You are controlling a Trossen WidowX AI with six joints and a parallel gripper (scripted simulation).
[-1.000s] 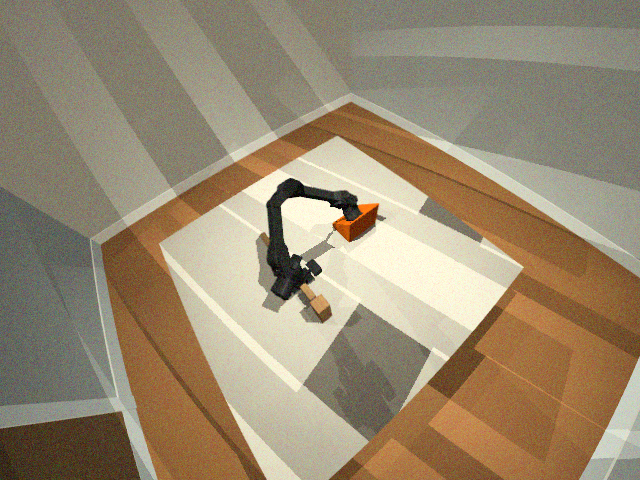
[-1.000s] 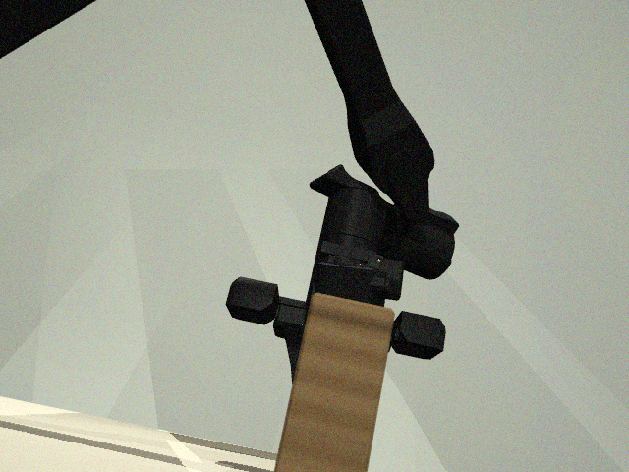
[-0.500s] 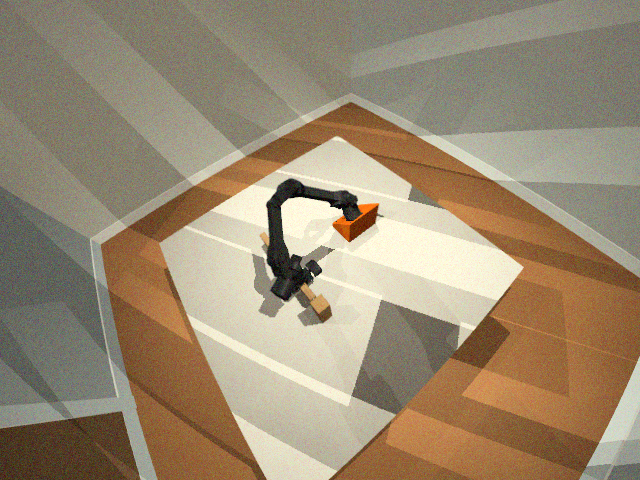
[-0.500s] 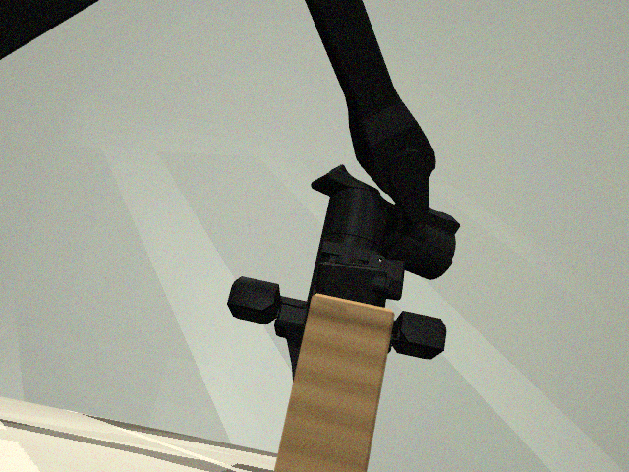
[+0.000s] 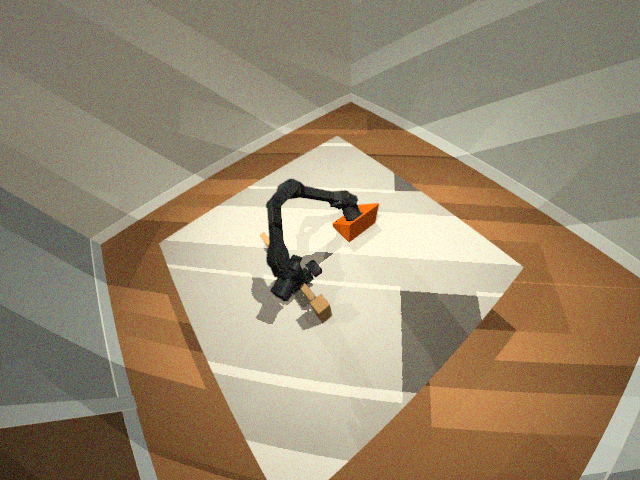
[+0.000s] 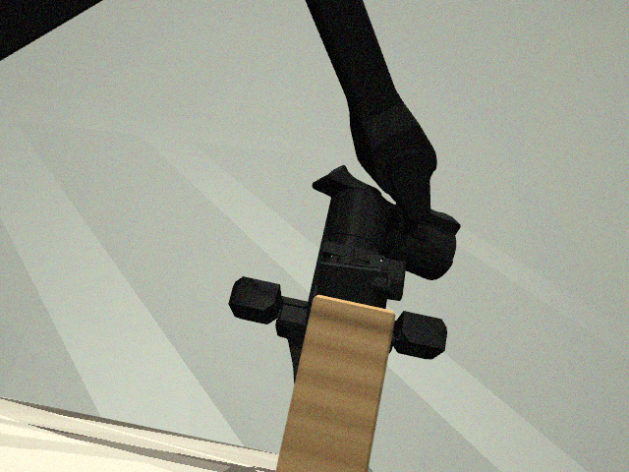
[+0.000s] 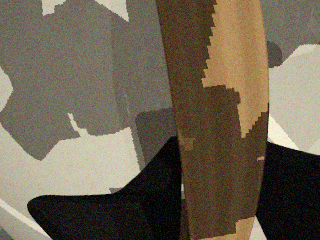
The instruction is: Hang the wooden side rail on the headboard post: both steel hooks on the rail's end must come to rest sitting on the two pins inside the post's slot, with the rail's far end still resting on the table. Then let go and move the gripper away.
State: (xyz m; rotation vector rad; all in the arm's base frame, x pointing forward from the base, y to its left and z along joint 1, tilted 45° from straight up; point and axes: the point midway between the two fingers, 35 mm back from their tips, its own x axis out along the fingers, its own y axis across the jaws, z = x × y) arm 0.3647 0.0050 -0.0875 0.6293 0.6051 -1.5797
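Right now my gripper tip is 1 cm short of the headboard post, 13 cm to the right of it and 4 cm below it.
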